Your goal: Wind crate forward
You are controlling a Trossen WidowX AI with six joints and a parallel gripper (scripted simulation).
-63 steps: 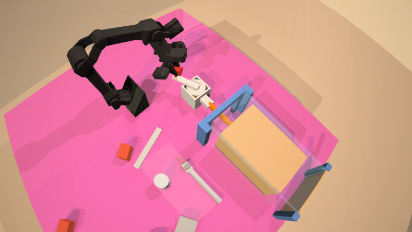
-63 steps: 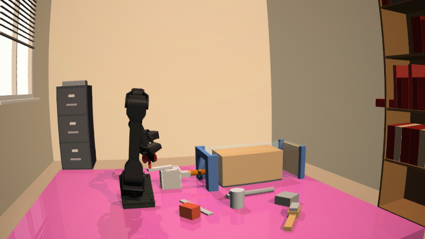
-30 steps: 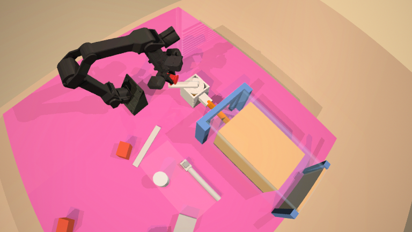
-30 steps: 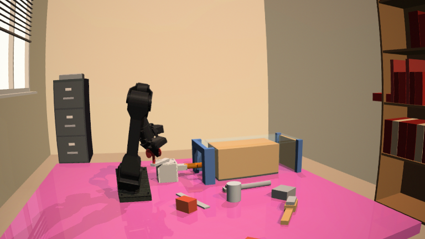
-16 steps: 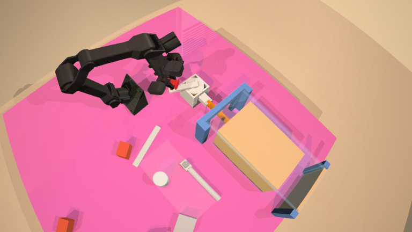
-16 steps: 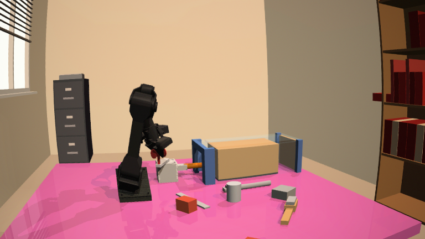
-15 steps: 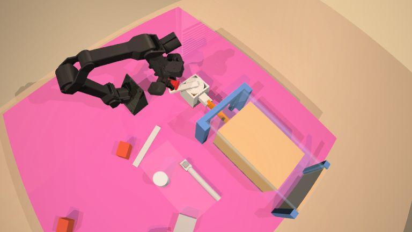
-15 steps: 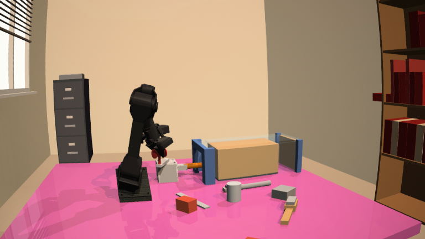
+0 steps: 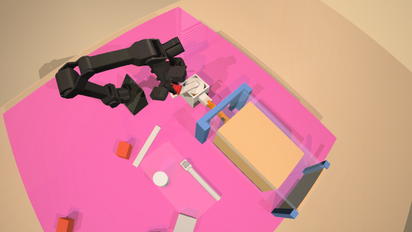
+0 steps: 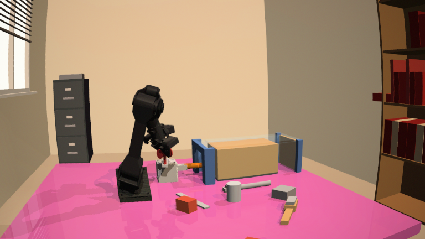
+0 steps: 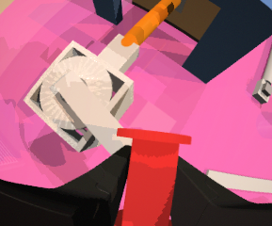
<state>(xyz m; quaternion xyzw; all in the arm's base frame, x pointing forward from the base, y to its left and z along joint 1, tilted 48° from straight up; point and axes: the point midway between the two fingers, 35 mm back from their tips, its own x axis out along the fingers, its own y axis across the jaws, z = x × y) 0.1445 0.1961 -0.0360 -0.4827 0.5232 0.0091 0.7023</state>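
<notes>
The winch handle is 1 cm behind my gripper tip, 3 cm to the left of it and 3 cm below it. The rest, counted from my gripper tip: blue steel frame (16 cm ahead, 10 cm to the left, 2 cm below); winch (2 cm behind, 8 cm to the left, 10 cm below); red knob (1 cm behind, 1 cm to the right).
</notes>
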